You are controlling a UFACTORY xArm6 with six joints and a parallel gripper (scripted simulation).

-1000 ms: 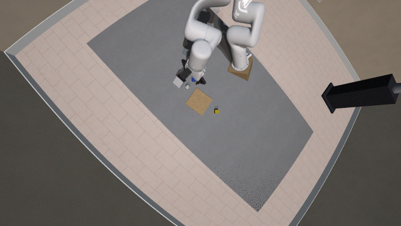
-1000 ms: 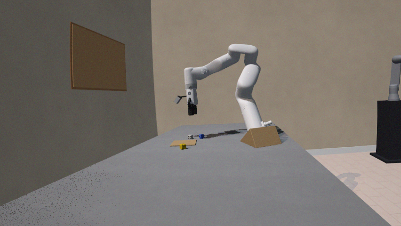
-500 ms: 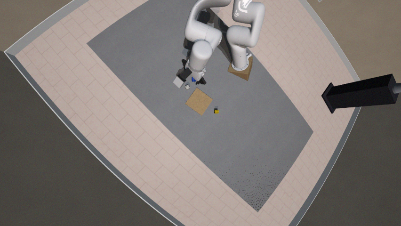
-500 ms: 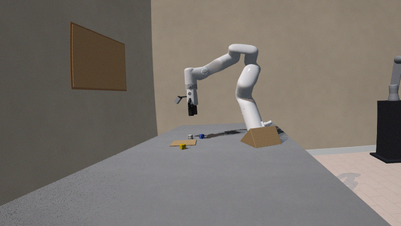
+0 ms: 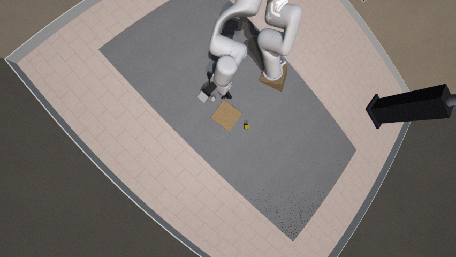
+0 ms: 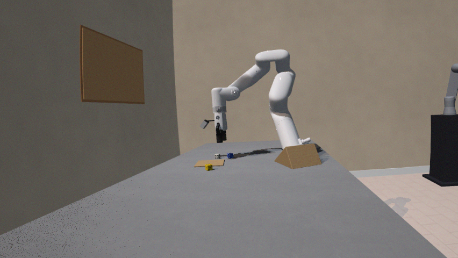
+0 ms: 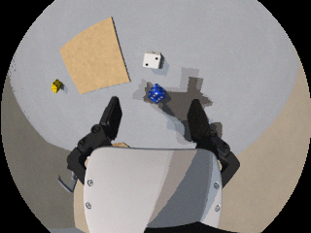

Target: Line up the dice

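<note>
Right now my hand is 30 mm short of the white die, 10 mm to the right of it and 90 mm above it. Round my hand: yellow die: 20 mm behind, 260 mm to the left, 90 mm below; then blue die: 40 mm behind, 10 mm to the right, 90 mm below; then tan mat: 30 mm ahead, 130 mm to the left, 100 mm below.
</note>
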